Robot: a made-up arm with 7 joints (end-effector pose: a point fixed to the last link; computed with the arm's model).
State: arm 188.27 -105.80 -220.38 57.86 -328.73 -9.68 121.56
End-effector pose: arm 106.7 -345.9 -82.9 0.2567 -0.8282 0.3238 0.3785
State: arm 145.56 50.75 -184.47 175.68 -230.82 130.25 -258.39
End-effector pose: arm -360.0 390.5 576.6 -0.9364 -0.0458 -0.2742 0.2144
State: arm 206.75 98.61 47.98 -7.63 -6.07 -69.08 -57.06
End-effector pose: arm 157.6 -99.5 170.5 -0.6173 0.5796 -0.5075 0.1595
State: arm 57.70 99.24 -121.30 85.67 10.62 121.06 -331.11
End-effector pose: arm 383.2 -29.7 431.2 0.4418 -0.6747 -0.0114 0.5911
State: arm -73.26 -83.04 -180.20 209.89 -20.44 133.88 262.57
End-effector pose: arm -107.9 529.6 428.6 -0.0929 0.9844 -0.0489 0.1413
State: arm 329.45 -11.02 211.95 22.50 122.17 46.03 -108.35
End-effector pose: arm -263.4 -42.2 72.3 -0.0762 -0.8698 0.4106 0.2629
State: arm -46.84 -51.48 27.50 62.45 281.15 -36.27 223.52
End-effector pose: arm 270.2 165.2 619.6 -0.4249 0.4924 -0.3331 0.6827
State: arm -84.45 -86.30 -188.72 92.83 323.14 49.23 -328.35
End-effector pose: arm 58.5 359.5 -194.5 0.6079 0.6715 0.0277 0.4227
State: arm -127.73 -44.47 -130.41 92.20 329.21 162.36 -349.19
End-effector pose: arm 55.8 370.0 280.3 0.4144 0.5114 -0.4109 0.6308
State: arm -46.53 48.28 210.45 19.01 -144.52 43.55 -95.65
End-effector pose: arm -296.8 123.6 337.6 -0.5494 -0.2076 0.3472 0.7311
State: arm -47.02 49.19 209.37 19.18 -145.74 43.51 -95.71
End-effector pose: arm -293.6 129.1 345.4 -0.5417 -0.2038 0.3441 0.7393
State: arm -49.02 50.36 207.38 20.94 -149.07 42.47 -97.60
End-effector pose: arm -289.2 141.8 366.0 -0.5229 -0.2093 0.3225 0.7608
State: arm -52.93 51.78 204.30 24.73 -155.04 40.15 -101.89
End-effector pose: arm -278.9 163.4 403.1 -0.4891 -0.2265 0.2698 0.7979
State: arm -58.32 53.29 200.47 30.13 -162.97 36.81 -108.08
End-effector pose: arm -256.8 190.5 452.9 -0.4435 -0.2505 0.1794 0.8416
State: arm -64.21 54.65 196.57 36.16 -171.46 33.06 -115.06
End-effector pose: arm -221.9 215.0 506.1 -0.3945 -0.2739 0.0594 0.8751
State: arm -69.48 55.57 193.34 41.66 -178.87 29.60 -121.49
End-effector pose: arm -183.0 230.2 551.6 -0.3536 -0.2914 -0.0637 0.8866
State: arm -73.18 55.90 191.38 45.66 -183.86 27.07 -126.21
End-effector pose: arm -153.6 236.4 581.8 -0.3272 -0.3026 -0.1564 0.8814
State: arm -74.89 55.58 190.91 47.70 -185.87 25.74 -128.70
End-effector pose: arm -142.7 238.7 594.0 -0.3170 -0.3106 -0.2000 0.8736
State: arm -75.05 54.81 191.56 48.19 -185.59 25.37 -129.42
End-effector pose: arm -147.5 240.0 592.5 -0.3181 -0.3175 -0.2030 0.8699
